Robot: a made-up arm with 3 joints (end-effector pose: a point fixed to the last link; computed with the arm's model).
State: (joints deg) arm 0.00 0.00 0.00
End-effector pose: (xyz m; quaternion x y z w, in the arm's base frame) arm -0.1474 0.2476 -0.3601 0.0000 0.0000 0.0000 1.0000
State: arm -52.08 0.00 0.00
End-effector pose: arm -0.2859 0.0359 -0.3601 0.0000 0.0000 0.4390 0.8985
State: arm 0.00 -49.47 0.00
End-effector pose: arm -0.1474 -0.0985 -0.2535 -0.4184 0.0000 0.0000 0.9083
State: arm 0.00 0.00 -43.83
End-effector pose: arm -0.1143 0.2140 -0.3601 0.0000 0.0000 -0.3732 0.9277
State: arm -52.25 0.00 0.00
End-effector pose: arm -0.2860 0.0350 -0.3601 0.0000 0.0000 0.4403 0.8978
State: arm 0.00 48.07 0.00
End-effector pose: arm -0.1474 0.5476 -0.1751 0.4073 0.0000 0.0000 0.9133
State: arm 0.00 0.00 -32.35
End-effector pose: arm -0.1203 0.2251 -0.3601 0.0000 0.0000 -0.2786 0.9604
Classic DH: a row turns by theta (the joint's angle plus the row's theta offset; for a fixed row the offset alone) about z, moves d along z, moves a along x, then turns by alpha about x. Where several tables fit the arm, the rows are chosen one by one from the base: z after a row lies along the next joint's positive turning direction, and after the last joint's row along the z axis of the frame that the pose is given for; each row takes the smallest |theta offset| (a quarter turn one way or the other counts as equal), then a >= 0, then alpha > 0; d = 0 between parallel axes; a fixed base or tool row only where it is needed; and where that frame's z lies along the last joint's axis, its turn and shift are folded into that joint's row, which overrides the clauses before.
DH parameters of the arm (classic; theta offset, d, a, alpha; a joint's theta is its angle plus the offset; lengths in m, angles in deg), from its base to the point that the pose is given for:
base (fixed): 0 0 0 180
joint 1: -90 -0.0688 0.1902 -90
joint 2: 0 -0.1726 -0.0006 -90
joint 3: -23.48 0 0.0632 0
tool (fixed): -66.52 -0.4289 0 0

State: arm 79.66 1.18 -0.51
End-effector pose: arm 0.2256 0.1905 -0.3588 0.0079 -0.0066 -0.6439 0.7650
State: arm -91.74 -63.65 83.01
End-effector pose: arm 0.1870 -0.2215 -0.1497 -0.5258 -0.0401 0.8488 0.0389
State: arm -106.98 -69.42 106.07
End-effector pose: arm 0.2683 -0.1641 -0.0890 0.5694 0.0045 -0.7881 0.2338
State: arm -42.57 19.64 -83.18
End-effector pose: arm -0.2968 0.1575 -0.3414 0.0778 0.1518 -0.3419 0.9241
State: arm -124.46 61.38 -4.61
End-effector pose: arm -0.4082 -0.4534 -0.0882 0.2194 0.4608 0.7442 0.4309
